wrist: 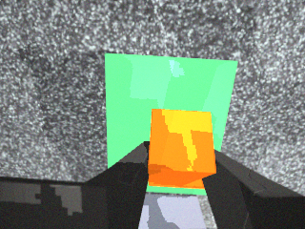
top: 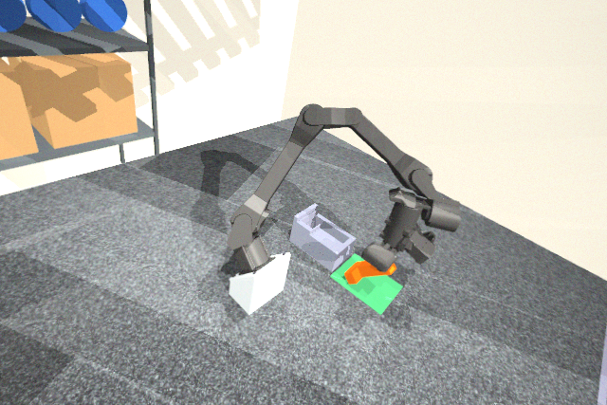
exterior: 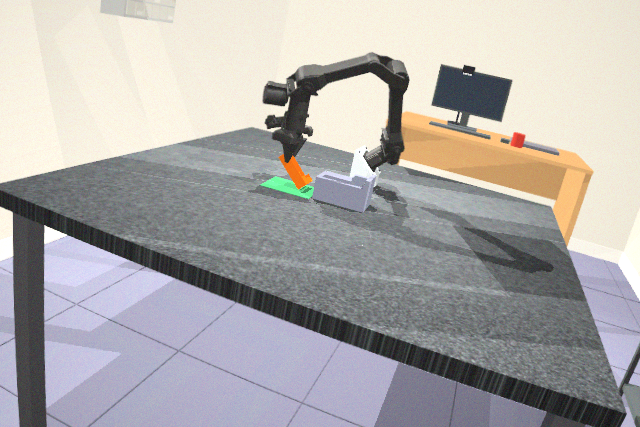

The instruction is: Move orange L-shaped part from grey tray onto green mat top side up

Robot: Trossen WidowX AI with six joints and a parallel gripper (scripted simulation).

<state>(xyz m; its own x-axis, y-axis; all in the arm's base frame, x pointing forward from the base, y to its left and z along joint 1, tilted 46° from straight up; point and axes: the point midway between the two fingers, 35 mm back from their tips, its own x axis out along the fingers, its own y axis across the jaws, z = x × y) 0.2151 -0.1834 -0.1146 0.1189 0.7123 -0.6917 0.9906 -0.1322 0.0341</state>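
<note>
My gripper tip is now 30 mm to the right of the orange L-shaped part, 30 mm above it and 10 mm past it. From my gripper tip the other things lie so: green mat (90 mm below, 20 mm to the left).
</note>
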